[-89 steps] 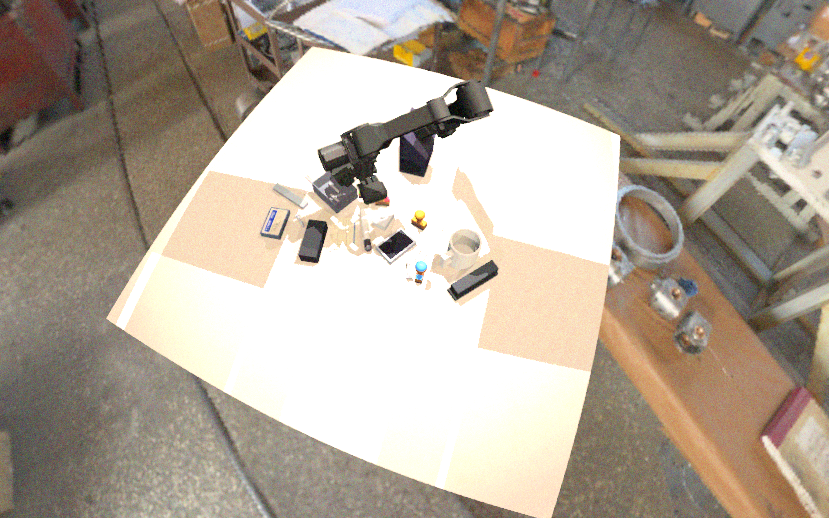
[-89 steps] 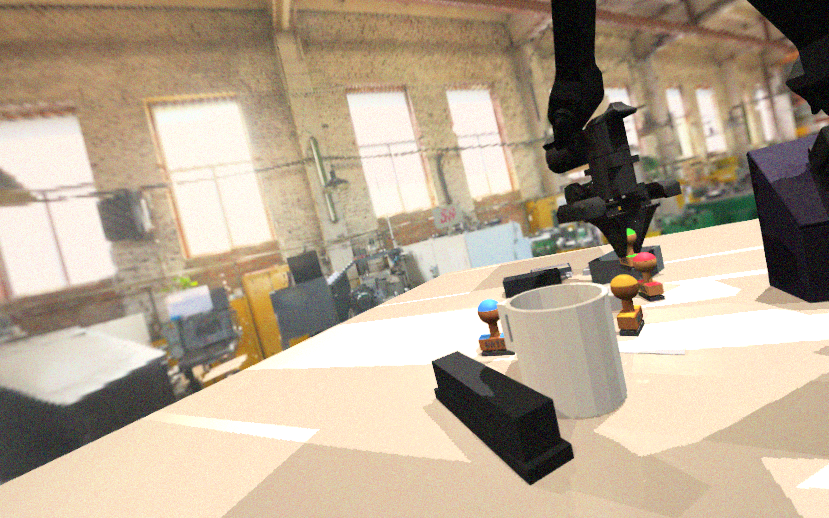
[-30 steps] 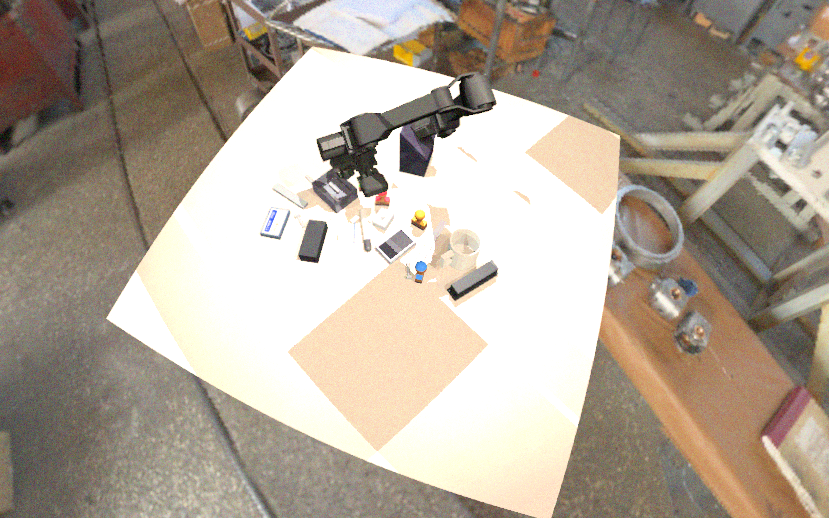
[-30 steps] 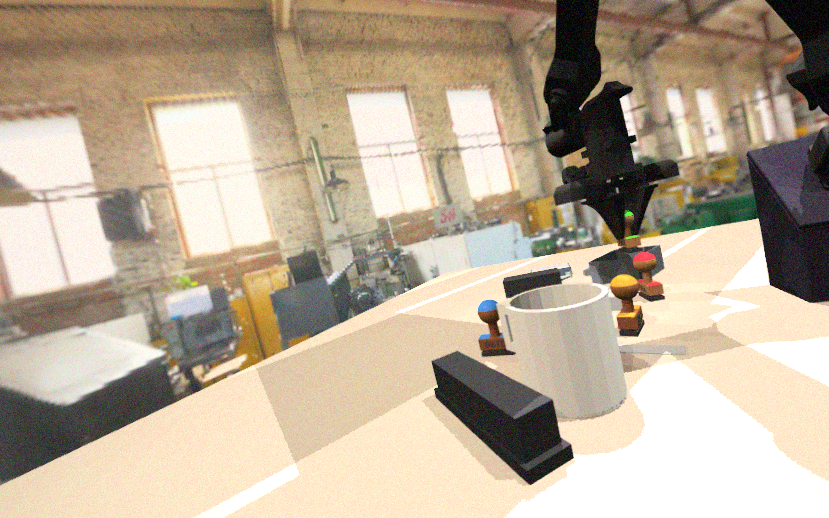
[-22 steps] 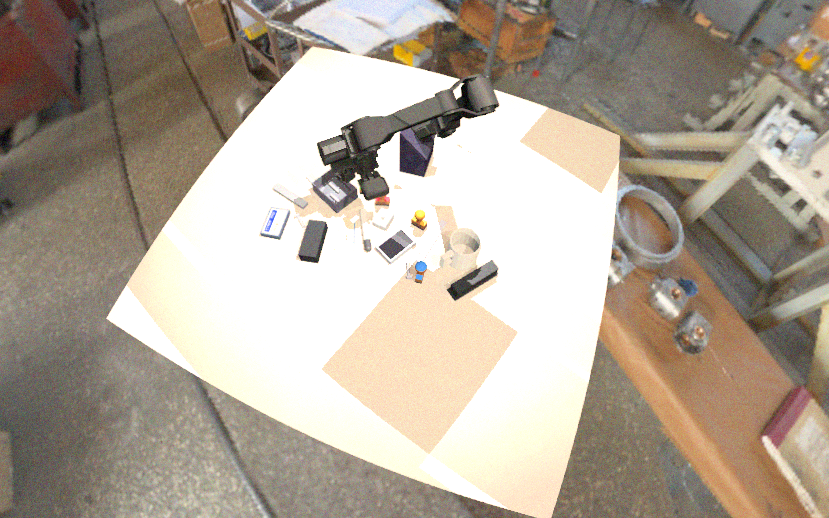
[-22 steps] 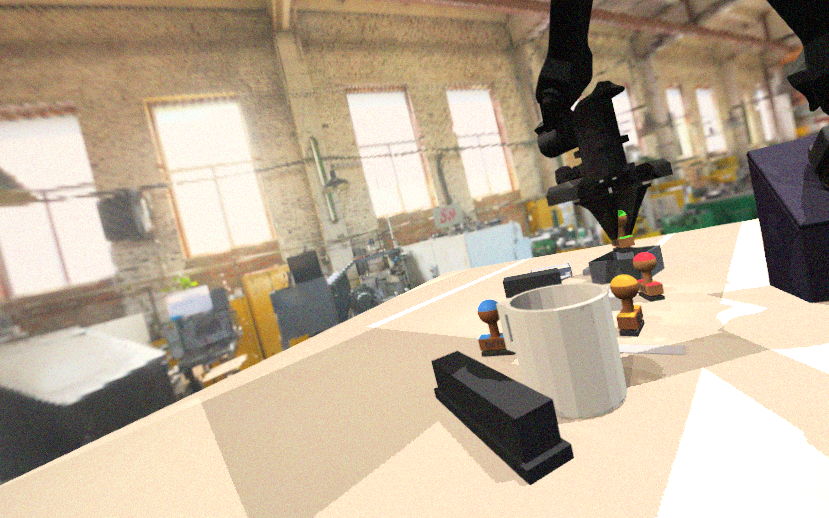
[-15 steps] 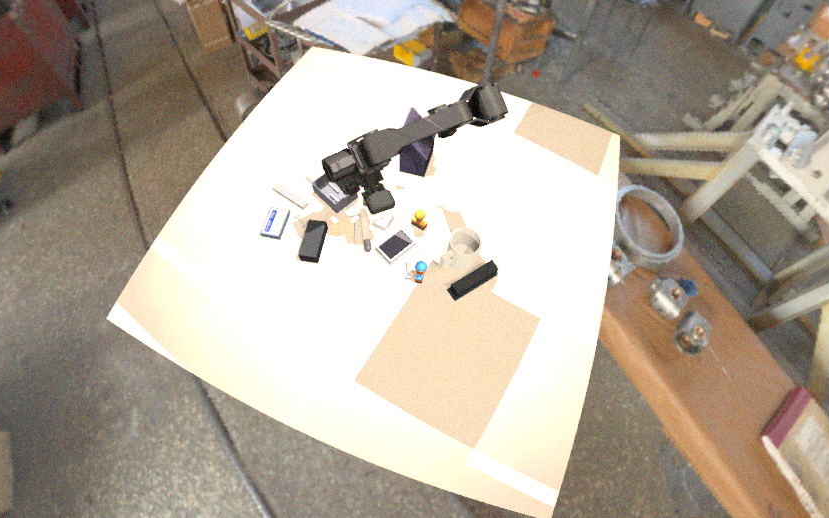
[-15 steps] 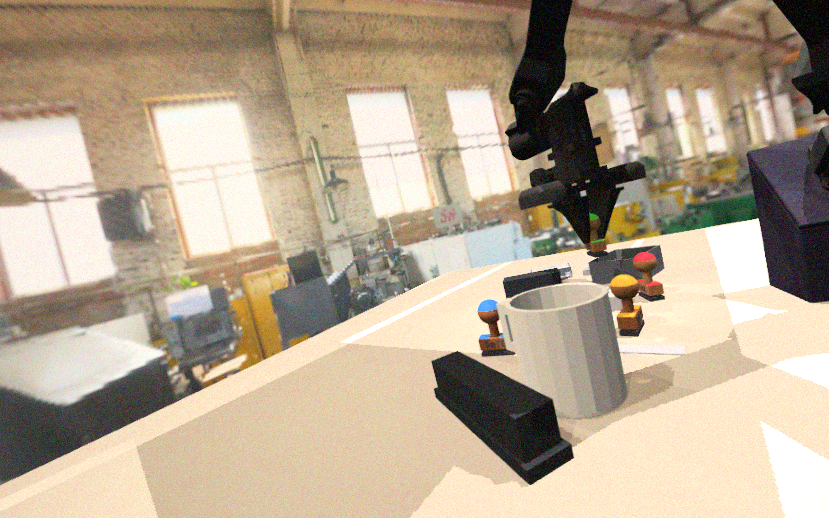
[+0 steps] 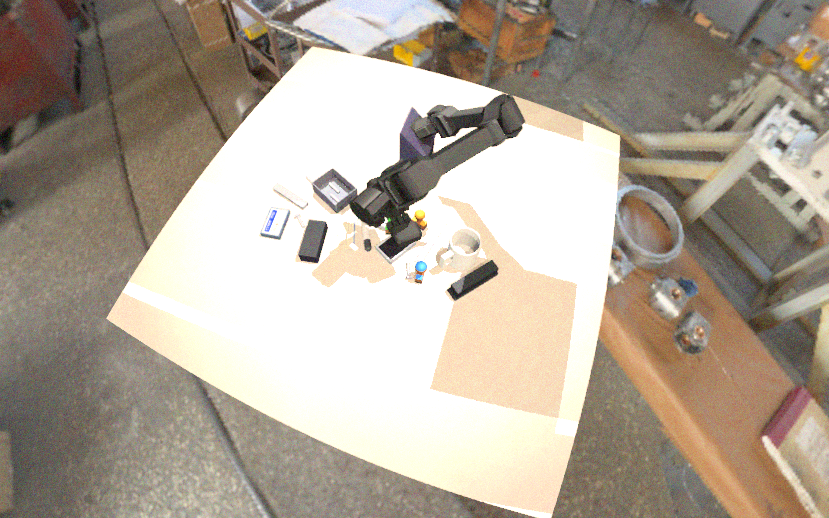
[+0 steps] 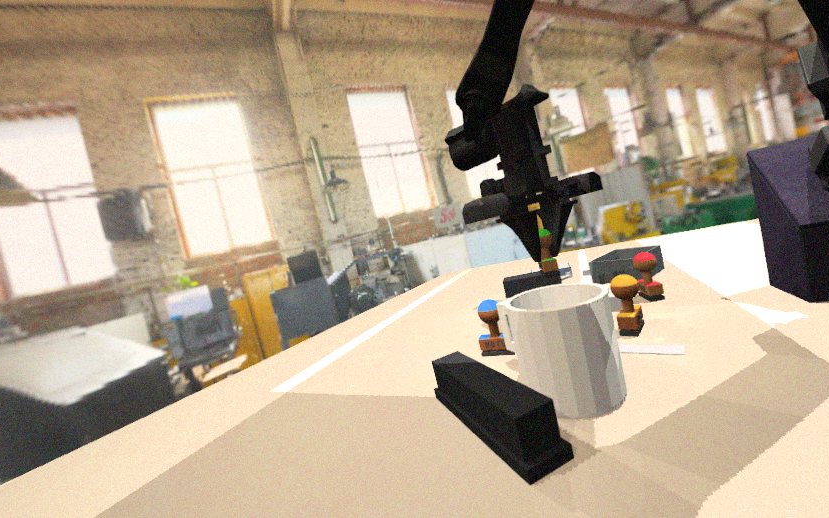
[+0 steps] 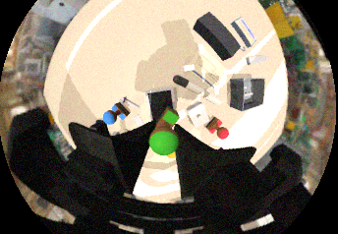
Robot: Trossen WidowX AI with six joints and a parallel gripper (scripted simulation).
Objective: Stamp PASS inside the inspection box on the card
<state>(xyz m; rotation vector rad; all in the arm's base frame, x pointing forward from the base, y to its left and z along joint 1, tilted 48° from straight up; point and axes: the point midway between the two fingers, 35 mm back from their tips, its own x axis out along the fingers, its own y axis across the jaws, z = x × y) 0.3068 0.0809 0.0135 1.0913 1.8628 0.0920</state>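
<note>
Right now my gripper tip is 10 mm to the right of the dark square ink pad and 90 mm above it. From my gripper tip the other things lie so: dark marker 10 mm ahead, 80 mm to the right, 80 mm below; then green-knobbed stamp right at my gripper tip; then orange-topped stamp 90 mm behind, 40 mm to the left, 70 mm below.
</note>
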